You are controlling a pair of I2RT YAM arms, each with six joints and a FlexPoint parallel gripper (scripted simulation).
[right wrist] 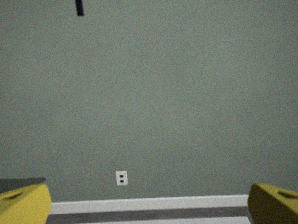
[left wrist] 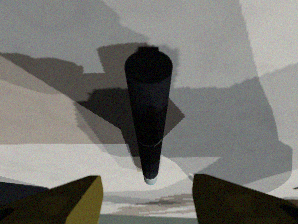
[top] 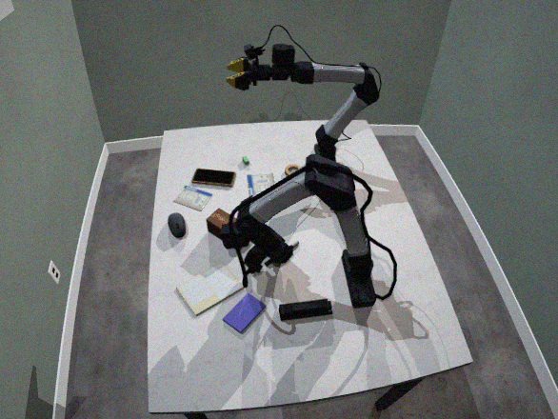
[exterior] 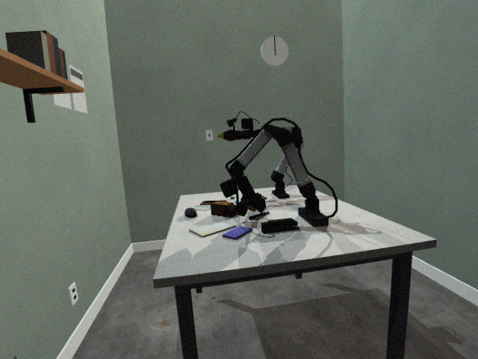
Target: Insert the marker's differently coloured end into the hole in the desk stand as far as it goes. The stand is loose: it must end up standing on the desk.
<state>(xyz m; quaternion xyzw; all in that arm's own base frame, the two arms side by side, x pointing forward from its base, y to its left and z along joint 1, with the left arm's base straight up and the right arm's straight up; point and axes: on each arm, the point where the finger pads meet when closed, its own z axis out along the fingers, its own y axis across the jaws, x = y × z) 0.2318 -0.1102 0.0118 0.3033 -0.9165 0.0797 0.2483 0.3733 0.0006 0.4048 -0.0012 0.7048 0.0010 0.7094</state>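
Observation:
The black marker is 10 mm behind my left hand, 10 mm to the right of it and 30 mm below it. The rest, counted from my left hand: long black block (60 mm behind, 200 mm to the left, 10 mm below); dark mouse (330 mm ahead, 130 mm to the right, 20 mm below); brown desk stand (160 mm ahead, 100 mm to the right).

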